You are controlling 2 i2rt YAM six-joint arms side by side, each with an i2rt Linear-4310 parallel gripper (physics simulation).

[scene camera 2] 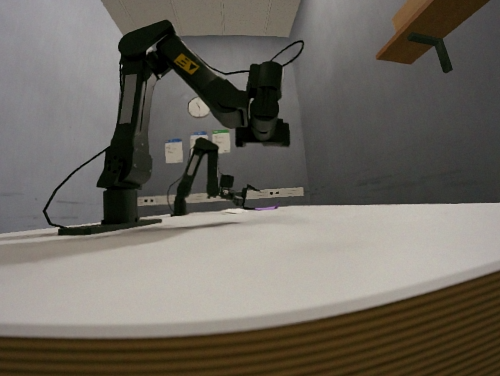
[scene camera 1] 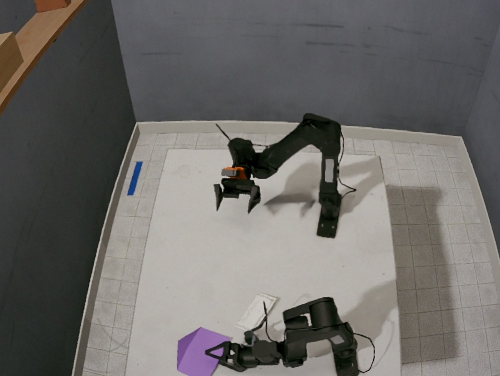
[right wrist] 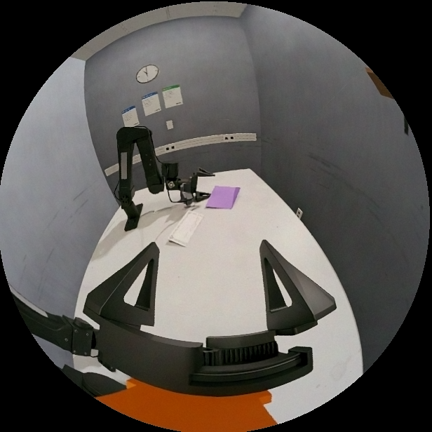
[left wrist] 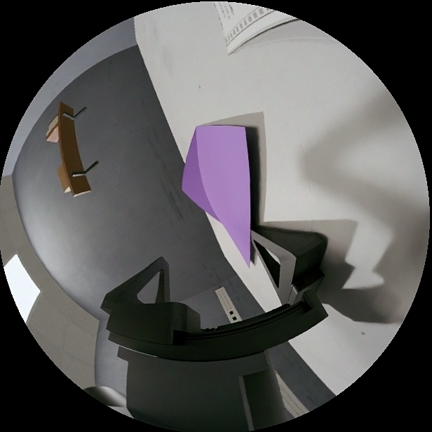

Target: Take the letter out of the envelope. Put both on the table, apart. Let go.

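Note:
The purple envelope [scene camera 1: 195, 355] [scene camera 2: 266, 208] [left wrist: 223, 165] [right wrist: 223, 197], its flap unfolded, lies at table level at the lower left of scene camera 1. A narrow shadow runs along one edge. The white printed letter [scene camera 1: 256, 311] [scene camera 2: 235, 211] [left wrist: 245, 25] [right wrist: 186, 229] lies on the table, apart from it. My left gripper [scene camera 1: 206, 351] [left wrist: 203, 247] [right wrist: 213, 185] is open at the envelope's edge; one fingertip is very close to or touching it. My right gripper [scene camera 1: 234, 210] [right wrist: 207, 246] is open and empty, high above the table, far from both; its fingertips are hidden in scene camera 2.
The white table [scene camera 1: 260, 250] [scene camera 2: 300, 260] carries both arm bases at the right in scene camera 1. The left forearm [scene camera 1: 295, 350] passes just below the letter there. Walls stand around the table, and a wooden shelf [scene camera 1: 45, 30] [scene camera 2: 415, 35] hangs high on one wall.

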